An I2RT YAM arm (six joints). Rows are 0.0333 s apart.
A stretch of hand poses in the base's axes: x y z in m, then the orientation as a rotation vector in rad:
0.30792 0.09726 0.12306 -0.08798 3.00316 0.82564
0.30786 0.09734 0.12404 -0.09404 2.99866 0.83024
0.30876 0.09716 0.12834 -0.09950 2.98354 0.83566
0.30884 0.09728 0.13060 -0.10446 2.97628 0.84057
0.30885 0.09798 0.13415 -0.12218 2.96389 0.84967
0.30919 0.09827 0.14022 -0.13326 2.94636 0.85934
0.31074 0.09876 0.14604 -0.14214 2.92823 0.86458
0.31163 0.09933 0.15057 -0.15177 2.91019 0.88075
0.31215 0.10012 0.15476 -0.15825 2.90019 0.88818
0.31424 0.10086 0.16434 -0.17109 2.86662 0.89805
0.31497 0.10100 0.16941 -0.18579 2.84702 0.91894
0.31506 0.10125 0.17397 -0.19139 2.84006 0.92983
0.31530 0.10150 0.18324 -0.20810 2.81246 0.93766
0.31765 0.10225 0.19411 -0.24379 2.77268 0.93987
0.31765 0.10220 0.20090 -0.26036 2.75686 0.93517
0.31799 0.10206 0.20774 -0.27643 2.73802 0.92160
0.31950 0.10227 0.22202 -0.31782 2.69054 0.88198
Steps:
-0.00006 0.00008 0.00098 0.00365 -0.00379 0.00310
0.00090 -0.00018 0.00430 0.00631 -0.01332 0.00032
0.00008 0.00012 0.00226 0.00442 -0.00608 0.00184
0.00001 0.00070 0.00355 0.00787 -0.01141 0.00910
0.00034 0.00029 0.00607 0.00951 -0.01496 0.00385
0.00155 0.00049 0.00582 0.00705 -0.01642 0.00196
0.00089 0.00057 0.00453 0.01378 -0.01313 0.00370
0.00052 0.00079 0.00419 0.00670 -0.00784 0.00266
0.00209 0.00074 0.00958 0.01373 -0.02949 0.00160
0.00073 0.00014 0.00507 0.01707 -0.01342 0.00769
0.00009 0.00025 0.00456 0.00819 -0.00364 0.00350
0.00024 0.00025 0.00927 0.01125 -0.02485 0.00550
0.00235 0.00075 0.01087 0.01009 -0.04025 0.01464
0.00000 -0.00005 0.00679 0.00044 -0.01813 0.00668
0.00034 -0.00014 0.00684 -0.00411 -0.02372 0.00433
0.00151 0.00021 0.01428 -0.01419 -0.06143 0.01134

